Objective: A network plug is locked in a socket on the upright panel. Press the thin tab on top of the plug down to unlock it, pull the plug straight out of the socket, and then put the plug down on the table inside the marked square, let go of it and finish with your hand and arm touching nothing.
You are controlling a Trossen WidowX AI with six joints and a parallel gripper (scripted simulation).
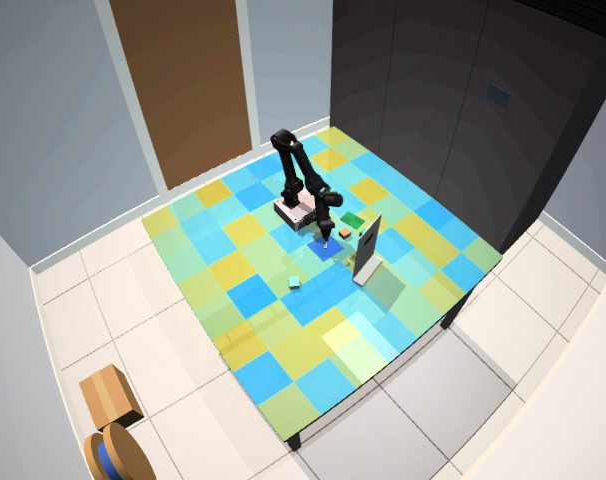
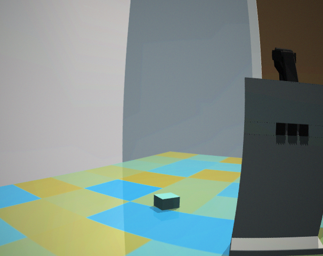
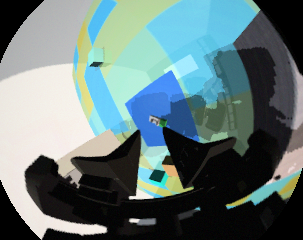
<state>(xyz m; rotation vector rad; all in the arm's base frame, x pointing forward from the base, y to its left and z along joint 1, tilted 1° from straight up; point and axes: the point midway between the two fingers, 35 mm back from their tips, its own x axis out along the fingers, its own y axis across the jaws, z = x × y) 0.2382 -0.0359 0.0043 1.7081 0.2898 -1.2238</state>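
Now: the dark blue square 4 cm below my gripper tip, 1 cm to the right of it and 1 cm ahead of it. The rest, counted from my gripper tip: orange block (10 cm to the left, 3 cm ahead, 2 cm below); then green patch (20 cm to the left, 4 cm below); then small teal piece (15 cm to the left, 11 cm ahead, 2 cm below).
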